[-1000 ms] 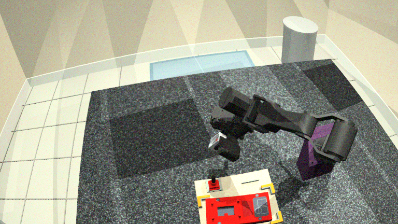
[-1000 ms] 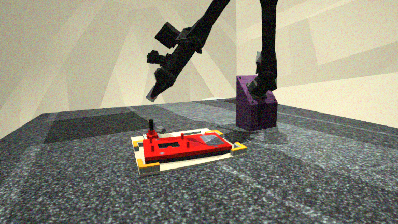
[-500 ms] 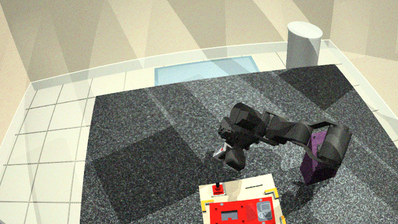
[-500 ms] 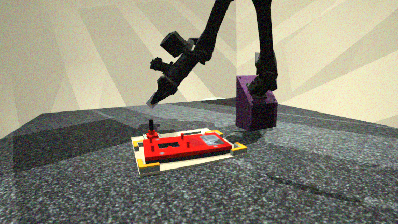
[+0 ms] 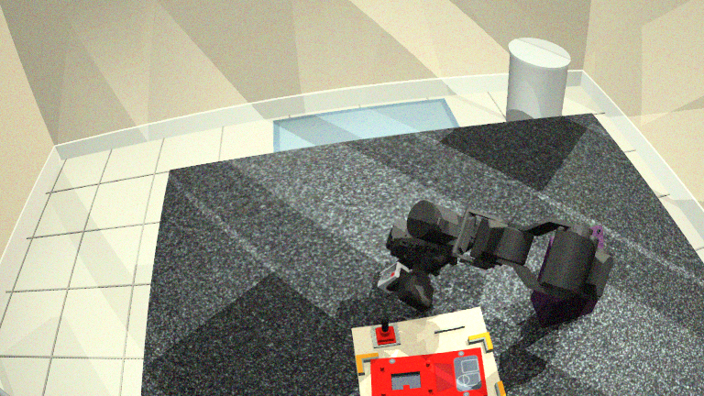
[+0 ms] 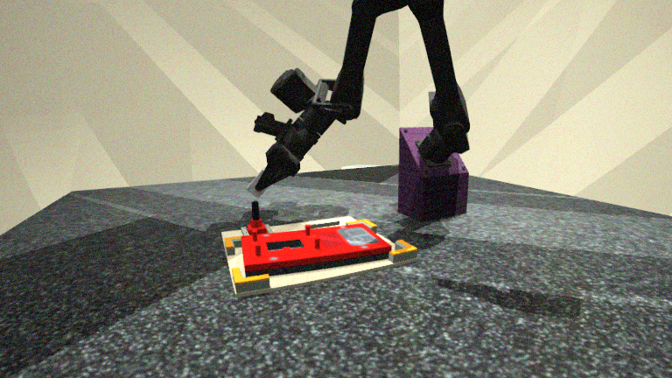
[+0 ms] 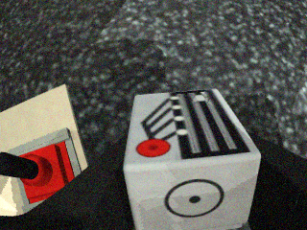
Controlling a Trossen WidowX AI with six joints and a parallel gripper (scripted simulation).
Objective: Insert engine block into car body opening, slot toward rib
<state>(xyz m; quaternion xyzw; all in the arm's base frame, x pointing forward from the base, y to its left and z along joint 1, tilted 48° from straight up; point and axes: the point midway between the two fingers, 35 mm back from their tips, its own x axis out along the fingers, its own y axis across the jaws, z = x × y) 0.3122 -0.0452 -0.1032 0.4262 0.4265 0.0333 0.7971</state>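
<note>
Now: gripper tip 90 mm to the right of the black peg, 30 mm above it and 20 mm short of it. Also, from my gripper tip: cream base plate: 180 mm to the left, 60 mm below, 30 mm behind; engine block: 10 mm behind, 10 mm above.
</note>
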